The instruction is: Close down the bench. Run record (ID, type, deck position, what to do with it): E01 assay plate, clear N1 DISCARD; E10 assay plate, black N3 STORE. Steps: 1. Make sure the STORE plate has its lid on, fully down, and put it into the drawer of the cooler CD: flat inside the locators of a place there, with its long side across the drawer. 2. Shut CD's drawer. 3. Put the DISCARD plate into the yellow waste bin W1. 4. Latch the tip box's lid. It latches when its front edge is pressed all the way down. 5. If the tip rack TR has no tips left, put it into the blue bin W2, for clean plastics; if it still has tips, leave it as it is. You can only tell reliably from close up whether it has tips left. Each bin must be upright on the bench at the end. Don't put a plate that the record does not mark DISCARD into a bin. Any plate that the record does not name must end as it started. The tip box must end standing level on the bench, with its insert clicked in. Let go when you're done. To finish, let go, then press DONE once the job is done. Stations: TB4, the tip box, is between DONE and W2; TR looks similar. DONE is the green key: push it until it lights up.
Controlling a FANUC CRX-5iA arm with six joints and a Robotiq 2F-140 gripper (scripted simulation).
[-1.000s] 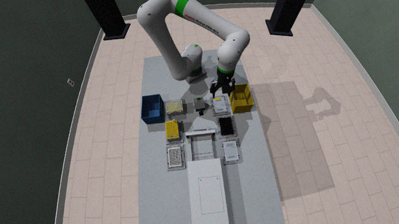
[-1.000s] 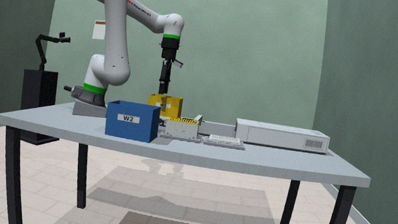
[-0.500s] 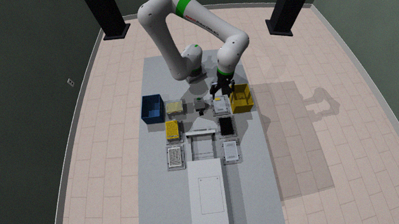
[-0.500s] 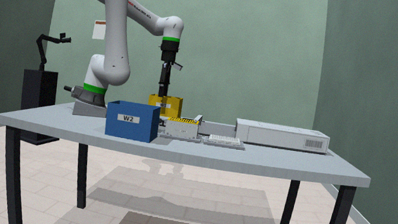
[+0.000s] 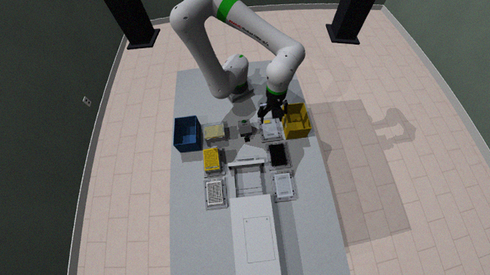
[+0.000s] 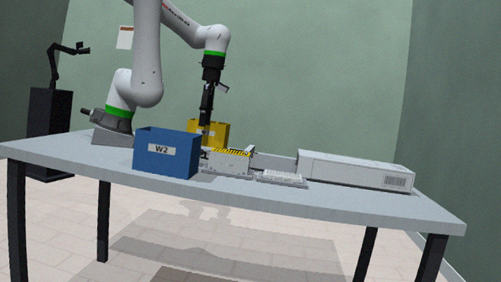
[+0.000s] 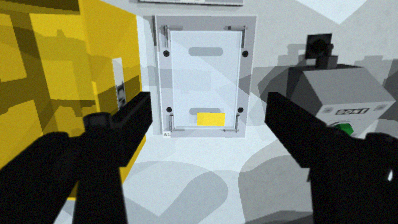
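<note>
Now: hand 12 cm above the clear plate lid. The rest, counted from my hand: yellow bin W1: 15 cm to the left, 10 cm below, 3 cm behind; green DONE key: 16 cm to the right, 7 cm below, 2 cm behind; black assay plate: 17 cm ahead, 11 cm below, 4 cm to the left.
</note>
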